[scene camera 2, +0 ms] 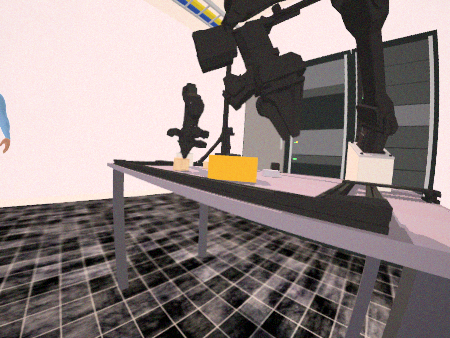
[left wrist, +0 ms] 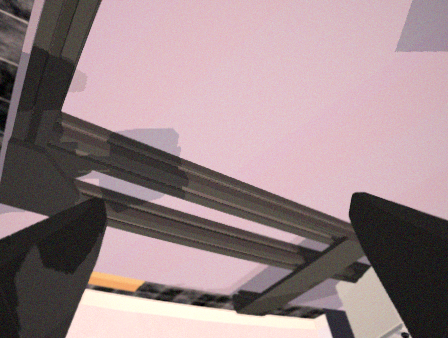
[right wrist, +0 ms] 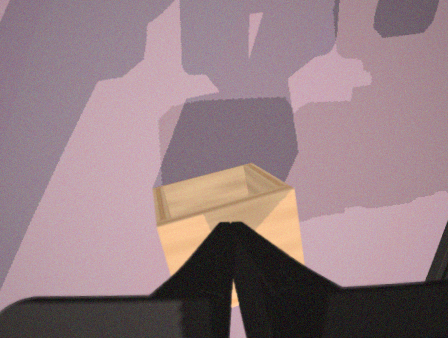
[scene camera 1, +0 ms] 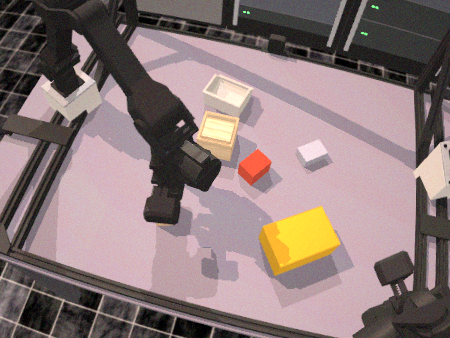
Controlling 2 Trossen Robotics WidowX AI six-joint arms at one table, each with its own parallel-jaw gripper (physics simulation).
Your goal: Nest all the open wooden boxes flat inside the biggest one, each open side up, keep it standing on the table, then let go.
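Where they show: left gripper, fingertip midpoint: [scene camera 2: 290, 138] [left wrist: 230, 207]; right gripper, fingertip midpoint: [scene camera 2: 184, 158] [right wrist: 230, 233]; left arm's base, link origin: [scene camera 2: 370, 148]; right arm's base, link origin: [scene camera 1: 67, 83].
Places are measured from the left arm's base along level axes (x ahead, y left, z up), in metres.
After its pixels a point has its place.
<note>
A small light wooden box [right wrist: 230, 200] {x 0.658, y -0.041, z -0.116 m} [scene camera 2: 181, 164] {x 0.643, y -0.025, z -0.094 m} stands open side up on the table; in scene camera 1 a sliver of it shows below the right hand. My right gripper [right wrist: 230, 233] {x 0.648, y -0.050, z -0.072 m} [scene camera 2: 185, 155] {x 0.648, y -0.050, z -0.072 m} is shut, fingertips together with nothing between them, close in front of the box's near outer wall; touching is unclear. A larger pale wooden box [scene camera 1: 218, 132] {x 0.519, y -0.195, z -0.049 m} stands open side up, with a second rim and a slatted surface inside it. A cream box [scene camera 1: 227, 94] {x 0.462, y -0.350, z -0.112 m}, open side up, stands just behind it. My left gripper [left wrist: 230, 207] {x 0.260, y 0.259, z -0.020 m} is wide open and empty, raised above the table's edge frame.
A red block [scene camera 1: 254, 167] {x 0.455, y -0.108, z -0.076 m} lies right of the larger wooden box. A white block [scene camera 1: 312, 153] {x 0.306, y -0.130, z -0.094 m} lies farther right. A big yellow block [scene camera 1: 300, 241] {x 0.411, y 0.082, z -0.053 m} [scene camera 2: 233, 168] {x 0.394, y 0.114, z -0.086 m} lies at the front right. Dark rails [scene camera 1: 165, 300] {x 0.689, y 0.135, z -0.105 m} [left wrist: 240, 200] {x 0.170, y 0.227, z -0.099 m} edge the table.
</note>
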